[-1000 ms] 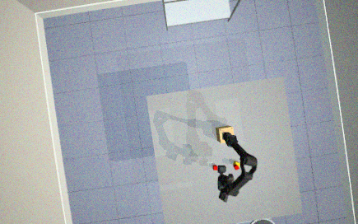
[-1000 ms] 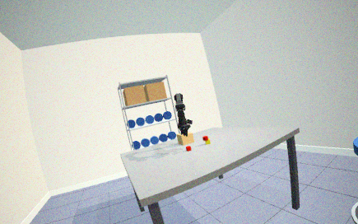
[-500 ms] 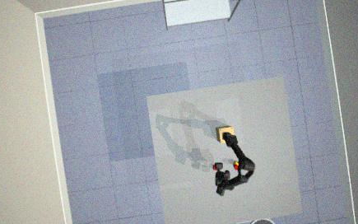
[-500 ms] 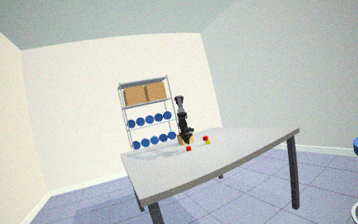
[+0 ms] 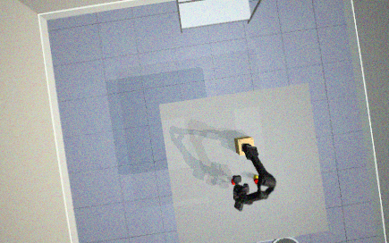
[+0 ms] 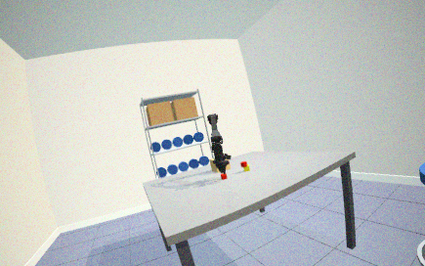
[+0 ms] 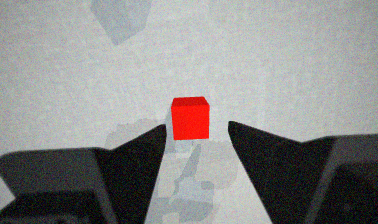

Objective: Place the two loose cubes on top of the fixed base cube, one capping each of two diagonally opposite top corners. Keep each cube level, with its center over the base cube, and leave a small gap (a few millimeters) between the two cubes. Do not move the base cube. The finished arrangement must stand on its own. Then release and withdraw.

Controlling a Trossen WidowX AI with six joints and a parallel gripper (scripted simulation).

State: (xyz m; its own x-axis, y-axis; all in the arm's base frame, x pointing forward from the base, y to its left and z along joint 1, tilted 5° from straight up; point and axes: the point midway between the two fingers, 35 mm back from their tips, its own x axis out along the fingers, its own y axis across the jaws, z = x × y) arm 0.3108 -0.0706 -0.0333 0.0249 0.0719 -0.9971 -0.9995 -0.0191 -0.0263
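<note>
Right now the red cube is 180 mm to the left of my gripper tip, 30 mm behind it and 20 mm above it. Round my gripper tip: yellow cube 200 mm to the left, 40 mm behind, 20 mm below.
</note>
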